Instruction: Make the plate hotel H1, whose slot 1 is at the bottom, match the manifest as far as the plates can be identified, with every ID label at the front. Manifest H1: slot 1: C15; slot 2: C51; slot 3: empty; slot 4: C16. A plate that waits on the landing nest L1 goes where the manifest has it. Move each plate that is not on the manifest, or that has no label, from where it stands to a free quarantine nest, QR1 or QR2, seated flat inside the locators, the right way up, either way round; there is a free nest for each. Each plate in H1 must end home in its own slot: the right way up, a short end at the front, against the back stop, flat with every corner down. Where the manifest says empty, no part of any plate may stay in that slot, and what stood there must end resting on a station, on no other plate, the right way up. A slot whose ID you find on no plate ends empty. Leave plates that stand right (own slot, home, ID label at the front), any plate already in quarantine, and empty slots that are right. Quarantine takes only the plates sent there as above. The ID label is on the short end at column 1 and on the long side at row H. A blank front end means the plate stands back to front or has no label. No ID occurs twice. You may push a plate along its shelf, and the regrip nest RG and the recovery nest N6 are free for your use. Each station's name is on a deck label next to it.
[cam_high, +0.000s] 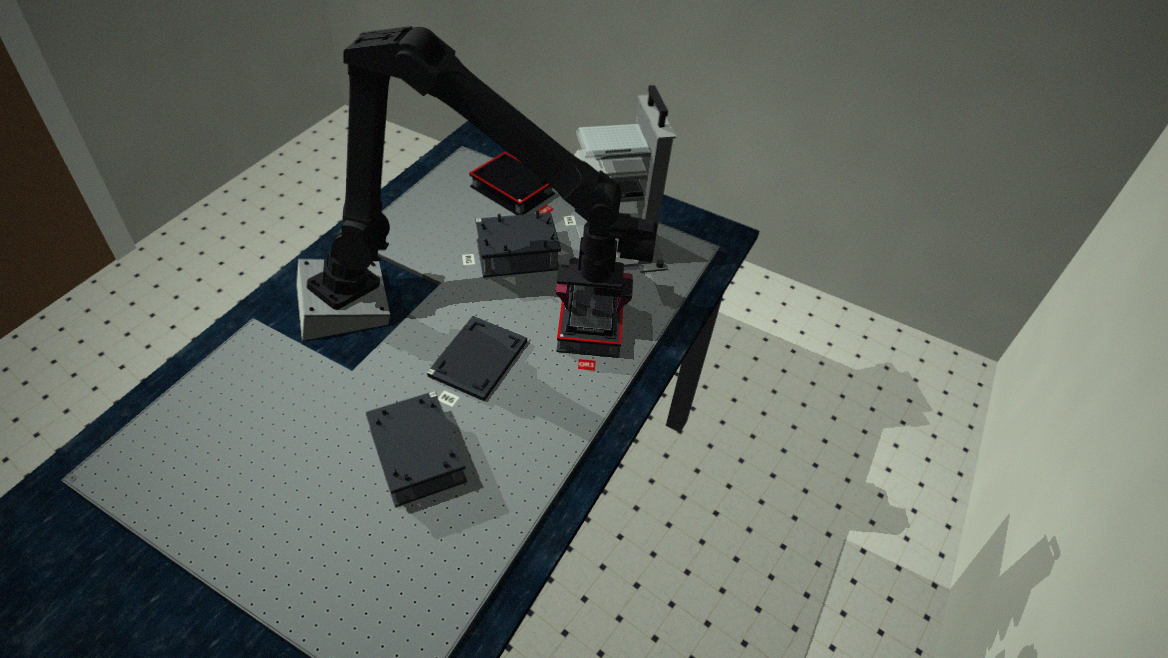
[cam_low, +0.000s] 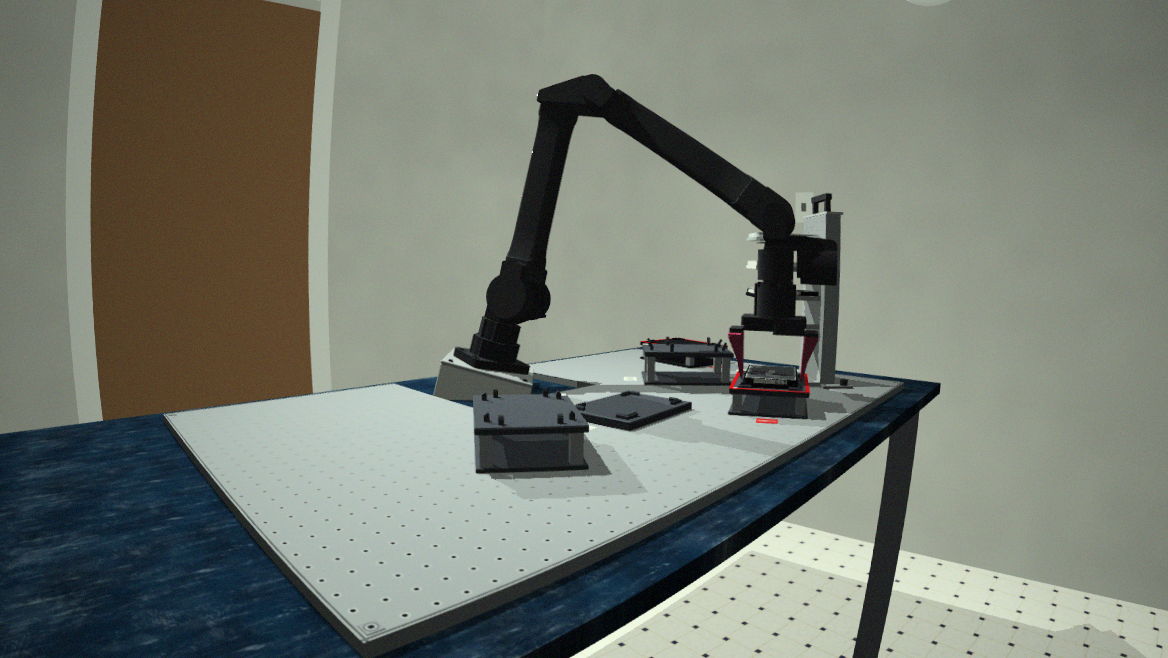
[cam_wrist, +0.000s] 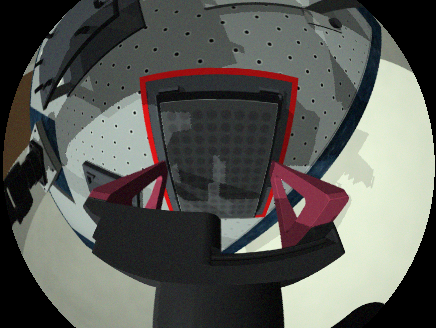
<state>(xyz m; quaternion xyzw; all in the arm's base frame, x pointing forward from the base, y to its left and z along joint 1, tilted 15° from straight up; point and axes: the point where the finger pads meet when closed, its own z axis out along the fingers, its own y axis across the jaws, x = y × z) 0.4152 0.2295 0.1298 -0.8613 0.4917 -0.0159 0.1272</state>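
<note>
Now: hand 10 mm above the quarantine nest QR1. Round my hand: N6 label (90 mm behind, 310 mm to the right, 50 mm below); then raised regrip nest RG (240 mm behind, 70 mm to the left, 10 mm above); then plate hotel H1 (60 mm behind, 260 mm to the left, 110 mm above).
</note>
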